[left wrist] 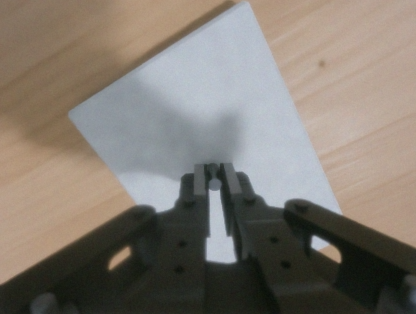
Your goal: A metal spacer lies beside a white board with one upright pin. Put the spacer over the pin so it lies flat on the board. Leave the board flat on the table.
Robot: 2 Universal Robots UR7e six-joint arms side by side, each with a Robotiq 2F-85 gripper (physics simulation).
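Frame: origin at the left arm's base, x ahead, y left, z up, level; millimetres.
Where they show: left gripper, fingertip midpoint: [213, 178].
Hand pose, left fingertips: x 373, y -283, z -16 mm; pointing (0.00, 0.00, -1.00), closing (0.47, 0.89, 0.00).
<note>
Each offset is from my left fingertips to the top centre of the thing. Level surfaces: height alone.
The white board {9 mm ahead, 4 mm left, 14 mm up} [270, 95] lies on the table in the left wrist view, turned at an angle. Its upright pin {3 mm back, 1 mm left, 14 mm up} [214, 184] stands between the fingertips, with its light round top showing. My left gripper [213, 178] is shut on the pin, one finger on each side of it, above the board. The metal spacer does not show in this view. My right gripper does not show either.
The light wooden table {21 mm down} [370, 100] surrounds the board, with a small dark knot [322, 63] to the right of it. A soft shadow of the gripper falls across the board and the table at the left.
</note>
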